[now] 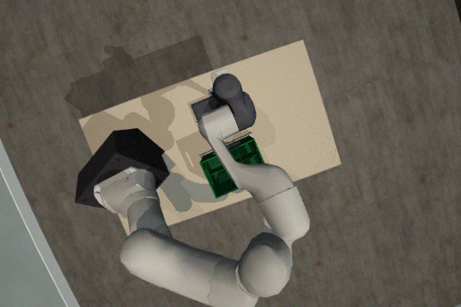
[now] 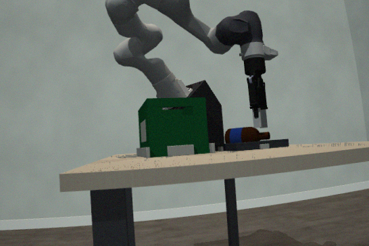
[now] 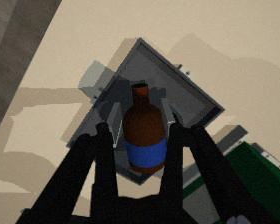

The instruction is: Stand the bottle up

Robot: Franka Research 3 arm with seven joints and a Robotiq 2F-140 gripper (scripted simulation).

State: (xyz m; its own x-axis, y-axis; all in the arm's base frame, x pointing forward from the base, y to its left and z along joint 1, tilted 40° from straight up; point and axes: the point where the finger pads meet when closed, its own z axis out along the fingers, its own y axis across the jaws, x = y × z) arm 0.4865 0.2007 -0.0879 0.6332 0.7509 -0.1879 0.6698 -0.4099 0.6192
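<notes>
Right now the bottle is 6 cm below my hand, 4 cm to the right of it and 3 cm behind it. The rest, counted from my hand: dark grey tray 9 cm below, 5 cm behind, 4 cm to the right; green crate 31 cm to the right, 6 cm behind, 2 cm below.
</notes>
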